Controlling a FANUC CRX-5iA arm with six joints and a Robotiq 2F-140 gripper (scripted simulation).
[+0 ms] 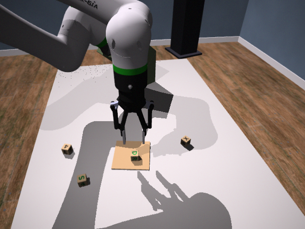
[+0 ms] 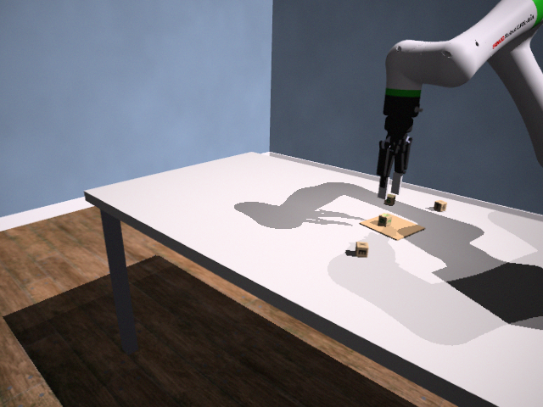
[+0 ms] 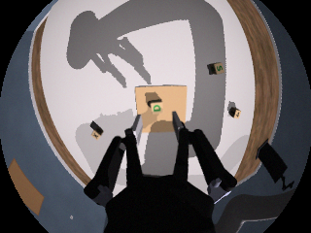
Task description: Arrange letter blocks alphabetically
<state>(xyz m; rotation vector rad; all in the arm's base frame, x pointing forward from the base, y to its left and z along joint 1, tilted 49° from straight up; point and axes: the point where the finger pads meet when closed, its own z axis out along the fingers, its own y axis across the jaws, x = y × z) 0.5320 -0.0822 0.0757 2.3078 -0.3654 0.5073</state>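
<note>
The mat lies 12 cm below my hand and 2 cm behind it.
</note>
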